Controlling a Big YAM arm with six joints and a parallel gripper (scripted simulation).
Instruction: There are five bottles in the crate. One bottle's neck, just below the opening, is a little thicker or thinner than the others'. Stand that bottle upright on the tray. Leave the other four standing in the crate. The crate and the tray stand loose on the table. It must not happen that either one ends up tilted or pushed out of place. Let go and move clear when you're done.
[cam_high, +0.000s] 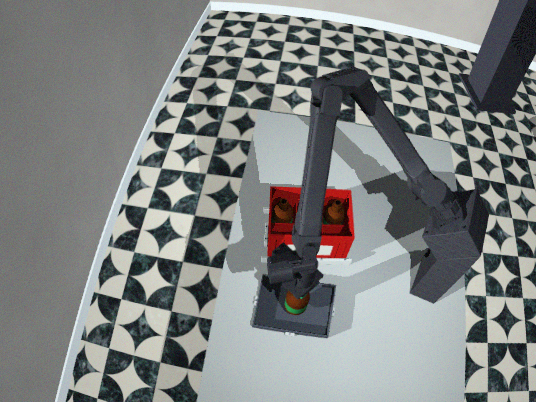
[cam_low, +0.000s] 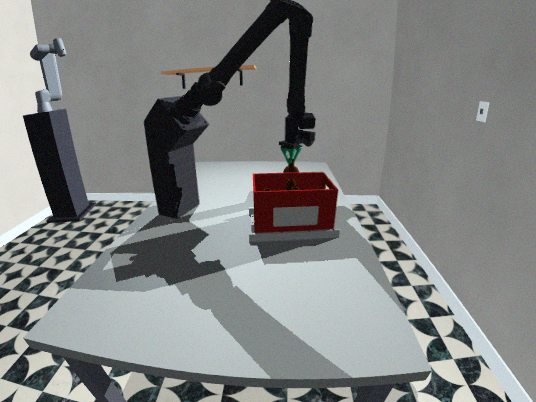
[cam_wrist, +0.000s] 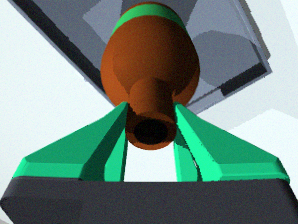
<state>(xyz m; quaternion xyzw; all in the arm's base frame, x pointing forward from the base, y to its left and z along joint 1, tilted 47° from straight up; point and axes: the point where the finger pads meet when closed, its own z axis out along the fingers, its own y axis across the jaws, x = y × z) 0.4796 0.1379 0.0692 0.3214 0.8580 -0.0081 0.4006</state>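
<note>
My hand is 16 cm above the dark grey tray. Also, from my hand: crate: 27 cm to the right, 9 cm below, 6 cm behind; glass bottle: 31 cm to the right, 8 cm below, 6 cm behind.
</note>
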